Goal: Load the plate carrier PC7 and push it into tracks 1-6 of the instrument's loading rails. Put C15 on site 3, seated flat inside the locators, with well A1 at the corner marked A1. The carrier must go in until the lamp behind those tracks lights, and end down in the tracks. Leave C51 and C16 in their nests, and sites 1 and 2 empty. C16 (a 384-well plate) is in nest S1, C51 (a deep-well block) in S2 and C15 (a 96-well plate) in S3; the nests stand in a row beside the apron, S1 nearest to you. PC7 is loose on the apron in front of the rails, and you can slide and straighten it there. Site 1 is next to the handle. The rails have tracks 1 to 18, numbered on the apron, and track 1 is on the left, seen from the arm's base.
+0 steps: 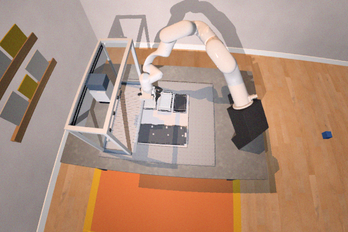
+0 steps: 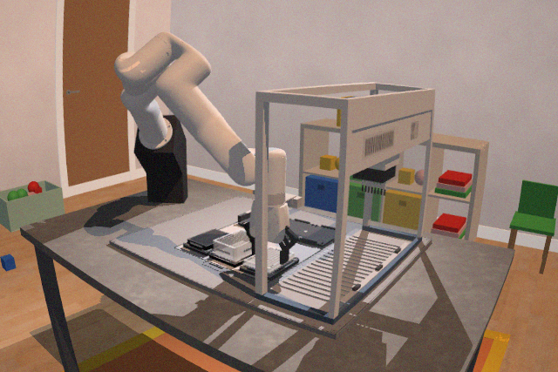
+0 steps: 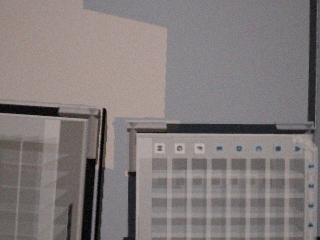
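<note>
My gripper is now 11 cm past the white deep-well block and 3 cm to the right of it. The rest, counted from my hand: dark plate C16: 22 cm behind, 5 cm to the left, 2 cm below; then post: 21 cm above, 17 cm to the right, 6 cm ahead; then pale 96-well plate: 1 cm below.
</note>
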